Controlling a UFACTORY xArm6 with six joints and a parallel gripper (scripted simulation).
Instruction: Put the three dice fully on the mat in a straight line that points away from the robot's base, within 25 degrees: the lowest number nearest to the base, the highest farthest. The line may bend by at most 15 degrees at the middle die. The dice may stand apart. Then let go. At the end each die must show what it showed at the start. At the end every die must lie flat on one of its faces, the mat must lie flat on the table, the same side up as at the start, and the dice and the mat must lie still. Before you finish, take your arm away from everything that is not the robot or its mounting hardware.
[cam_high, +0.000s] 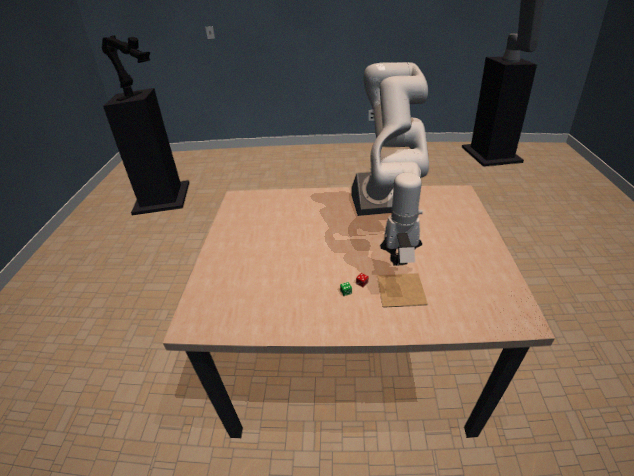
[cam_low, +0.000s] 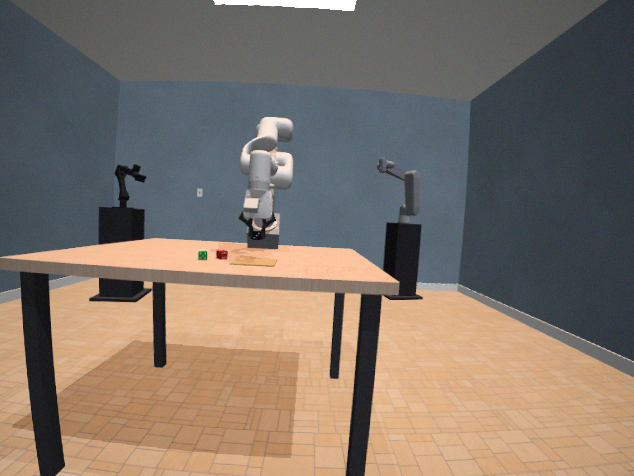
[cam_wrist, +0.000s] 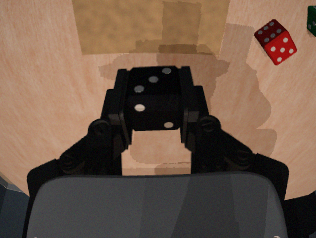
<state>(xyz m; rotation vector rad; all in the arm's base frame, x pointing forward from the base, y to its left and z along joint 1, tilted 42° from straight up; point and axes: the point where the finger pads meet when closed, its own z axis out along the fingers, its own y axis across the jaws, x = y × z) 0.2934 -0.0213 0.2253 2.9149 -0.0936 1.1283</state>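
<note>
Now: hand 50 mm short of the tan mat and 90 mm above it. Round my hand: black die: 10 mm below; then green die: 20 mm ahead, 180 mm to the right, 80 mm below; then red die: 10 mm behind, 120 mm to the right, 80 mm below.
</note>
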